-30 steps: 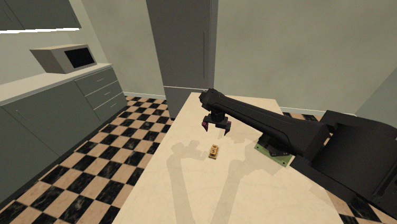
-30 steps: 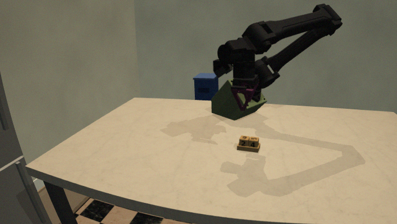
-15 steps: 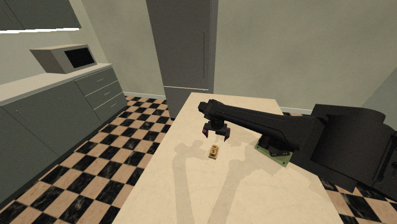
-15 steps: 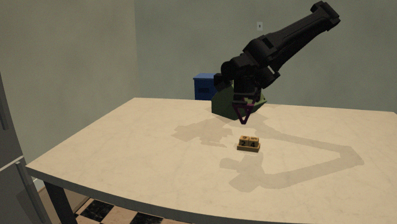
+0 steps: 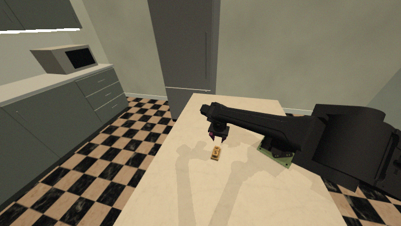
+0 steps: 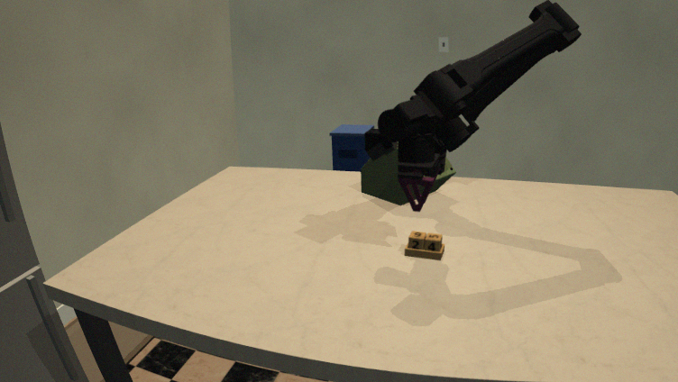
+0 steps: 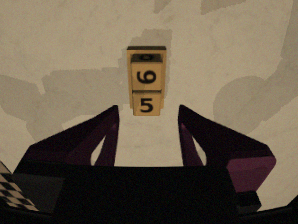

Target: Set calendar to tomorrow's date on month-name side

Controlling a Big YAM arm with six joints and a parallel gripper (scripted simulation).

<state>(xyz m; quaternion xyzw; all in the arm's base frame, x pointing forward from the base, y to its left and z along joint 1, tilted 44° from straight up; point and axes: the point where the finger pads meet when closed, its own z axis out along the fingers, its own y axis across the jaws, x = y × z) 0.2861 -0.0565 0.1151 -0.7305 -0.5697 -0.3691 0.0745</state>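
My hand is 80 mm above the cube. Also, from my hand: wooden tray 100 mm below, 20 mm to the left.
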